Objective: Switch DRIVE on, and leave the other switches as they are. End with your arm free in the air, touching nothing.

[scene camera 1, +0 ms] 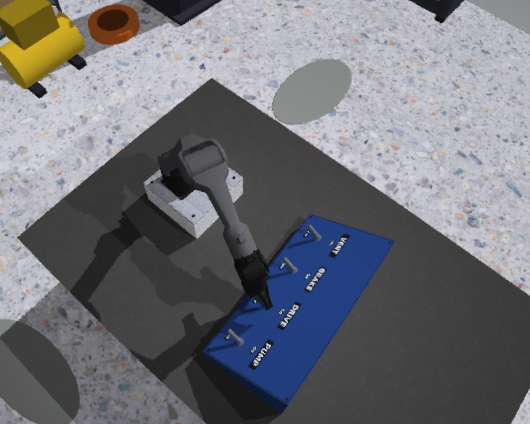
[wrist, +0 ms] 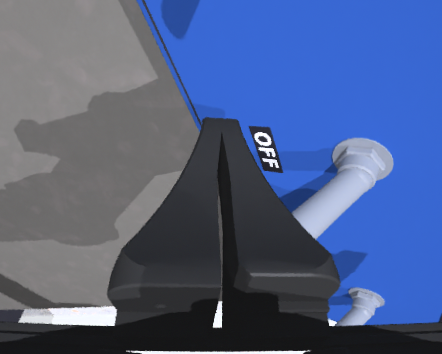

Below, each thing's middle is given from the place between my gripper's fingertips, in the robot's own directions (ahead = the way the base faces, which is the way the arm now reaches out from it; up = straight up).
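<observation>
There's the blue switch panel (scene camera 1: 279,347), and it's 6 cm to the left of my hand and 11 cm ahead of it.
</observation>
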